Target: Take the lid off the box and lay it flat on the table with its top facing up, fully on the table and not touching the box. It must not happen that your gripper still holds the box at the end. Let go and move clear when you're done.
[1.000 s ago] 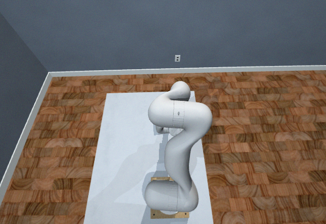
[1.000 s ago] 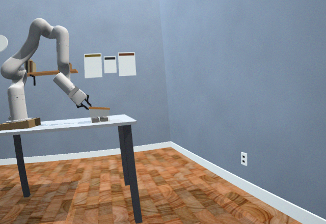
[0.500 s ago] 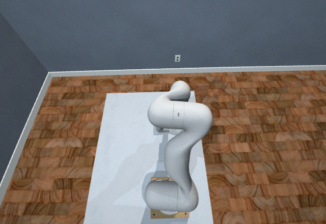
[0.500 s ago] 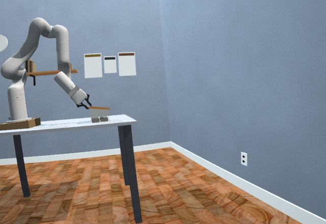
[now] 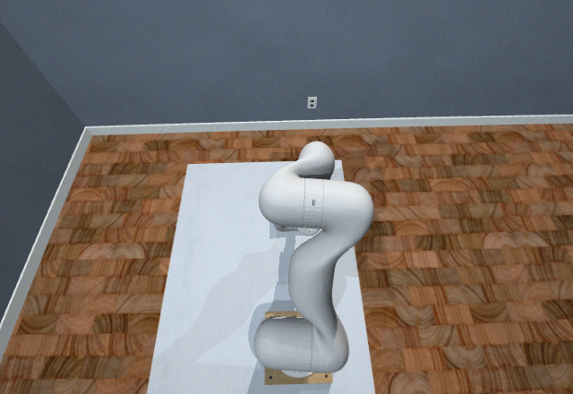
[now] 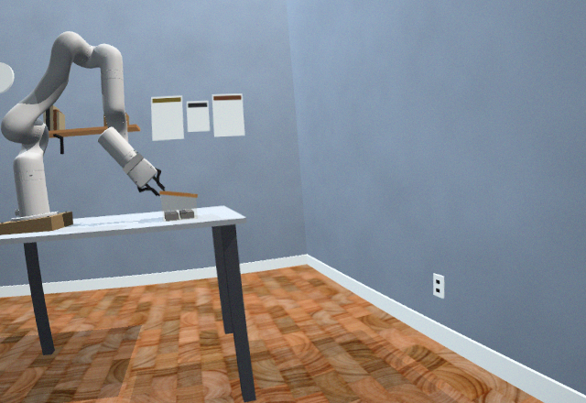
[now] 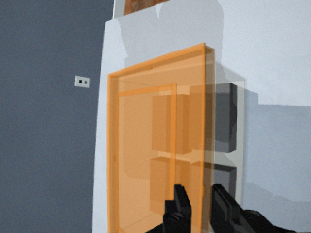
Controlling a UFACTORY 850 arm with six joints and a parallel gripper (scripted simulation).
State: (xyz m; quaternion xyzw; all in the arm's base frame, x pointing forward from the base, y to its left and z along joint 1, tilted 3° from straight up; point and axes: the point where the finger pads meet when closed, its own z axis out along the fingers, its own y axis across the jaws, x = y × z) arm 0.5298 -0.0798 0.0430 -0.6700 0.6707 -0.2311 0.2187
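The lid is 7 cm ahead of my hand, 2 cm below it and 1 cm to the right of it. Round my hand: box 8 cm below, 7 cm ahead, 1 cm to the right.
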